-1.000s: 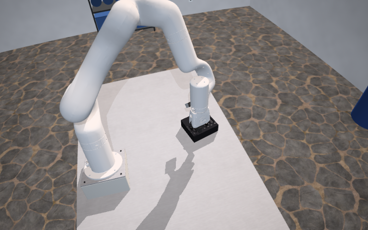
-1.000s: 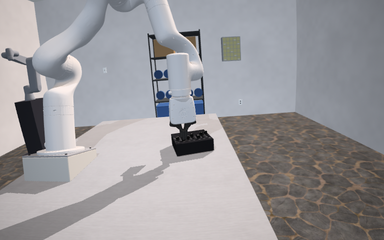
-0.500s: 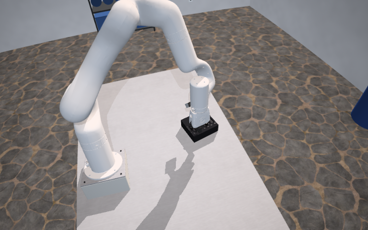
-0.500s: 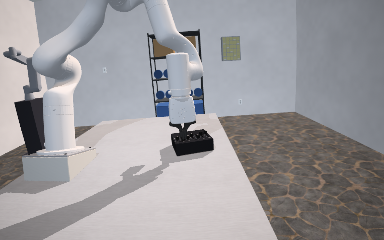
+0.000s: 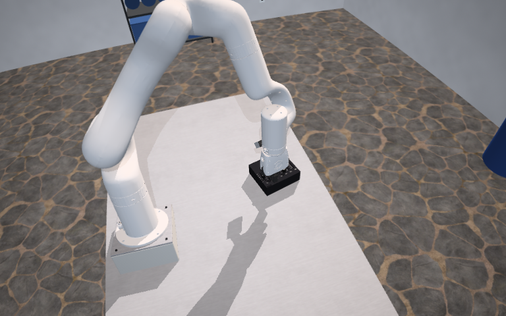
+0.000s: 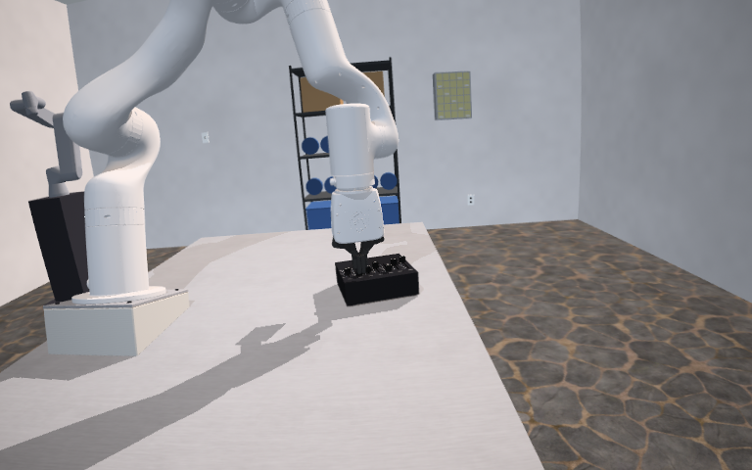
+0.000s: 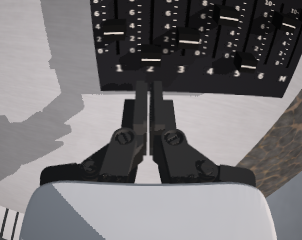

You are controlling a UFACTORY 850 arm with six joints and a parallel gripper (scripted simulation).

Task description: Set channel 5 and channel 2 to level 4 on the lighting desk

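Right now my hand is 3 cm to the right of the channel 2 fader cap, 3 cm above it and 1 cm past it. Also, from my hand: channel 3 fader cap: 5 cm to the left, 3 cm below, 1 cm ahead; channel 5 fader cap: 6 cm ahead, 4 cm to the left, 3 cm below; channel 1 fader cap: 4 cm to the left, 3 cm below, 3 cm behind.
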